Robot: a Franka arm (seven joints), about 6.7 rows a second.
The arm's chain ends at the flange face. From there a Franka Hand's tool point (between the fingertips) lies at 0.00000 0.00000 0.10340 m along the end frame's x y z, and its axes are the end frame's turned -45 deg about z.
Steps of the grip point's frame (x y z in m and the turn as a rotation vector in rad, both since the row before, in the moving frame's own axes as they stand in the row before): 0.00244, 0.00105, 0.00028, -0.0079, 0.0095, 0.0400; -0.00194, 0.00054, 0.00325, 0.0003, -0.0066, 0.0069; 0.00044, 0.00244, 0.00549, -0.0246, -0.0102, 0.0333; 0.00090, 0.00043, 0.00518, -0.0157, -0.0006, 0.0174; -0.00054, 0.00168, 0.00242, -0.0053, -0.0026, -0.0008
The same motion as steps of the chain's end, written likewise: 0.00119, -0.00089, 0.00029, 0.0011, 0.0123, 0.0400; -0.00048, 0.00129, 0.00325, -0.0045, -0.0049, 0.0069; 0.00103, -0.00115, 0.00553, -0.0246, 0.0102, 0.0333; -0.00015, -0.00153, 0.00519, -0.0115, 0.0107, 0.0174; 0.00061, 0.00099, 0.00242, -0.0056, 0.0019, -0.0008
